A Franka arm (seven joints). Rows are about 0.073 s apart.
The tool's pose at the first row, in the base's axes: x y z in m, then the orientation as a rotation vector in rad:
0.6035, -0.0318, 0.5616, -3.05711, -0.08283, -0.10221
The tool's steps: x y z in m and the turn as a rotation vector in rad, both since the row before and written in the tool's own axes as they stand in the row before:
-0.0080, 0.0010, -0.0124, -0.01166, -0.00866, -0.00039
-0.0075, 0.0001, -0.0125, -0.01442, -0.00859, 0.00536
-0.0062, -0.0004, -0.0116, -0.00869, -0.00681, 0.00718
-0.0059, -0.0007, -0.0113, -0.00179, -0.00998, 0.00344
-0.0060, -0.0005, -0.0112, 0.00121, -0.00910, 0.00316
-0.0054, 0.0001, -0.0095, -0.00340, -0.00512, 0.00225
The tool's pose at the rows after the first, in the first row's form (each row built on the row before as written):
0.5948, -0.0342, 0.5733, -3.06938, -0.08367, -0.08981
0.5866, -0.0356, 0.5853, -3.08443, -0.07559, -0.07729
0.5798, -0.0362, 0.5966, -3.09360, -0.06464, -0.06699
0.5734, -0.0363, 0.6076, -3.09592, -0.05965, -0.05152
0.5670, -0.0365, 0.6186, -3.09512, -0.05509, -0.03727
0.5614, -0.0372, 0.6279, -3.09873, -0.05178, -0.02939

